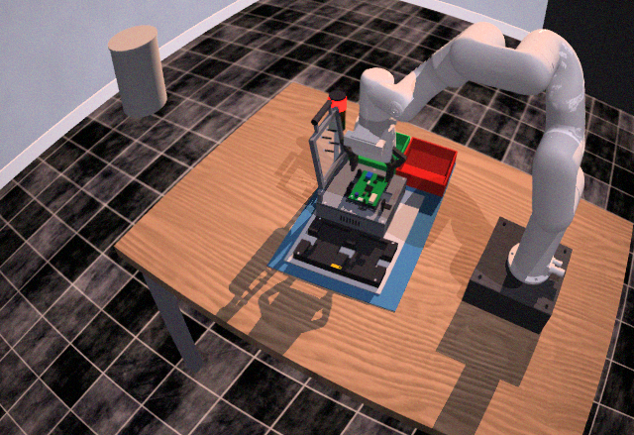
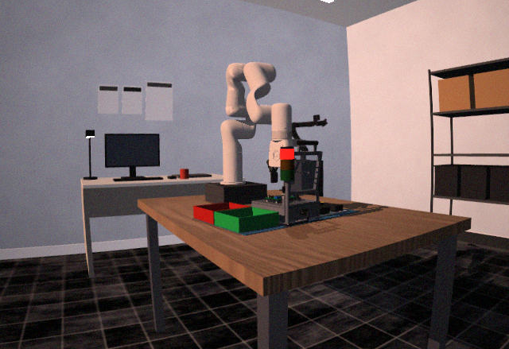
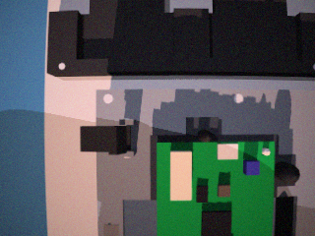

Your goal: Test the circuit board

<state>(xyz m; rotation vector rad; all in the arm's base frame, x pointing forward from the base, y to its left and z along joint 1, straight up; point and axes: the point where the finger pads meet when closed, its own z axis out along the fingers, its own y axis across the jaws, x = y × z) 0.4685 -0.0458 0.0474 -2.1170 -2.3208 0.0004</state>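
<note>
My hand is 60 mm above the green circuit board. Also, from my hand: black block 70 mm behind, 50 mm to the left, 40 mm below; then green bin 60 mm ahead, 200 mm to the right, 120 mm below; then clear lid 120 mm ahead, 10 mm to the left, 50 mm above.
</note>
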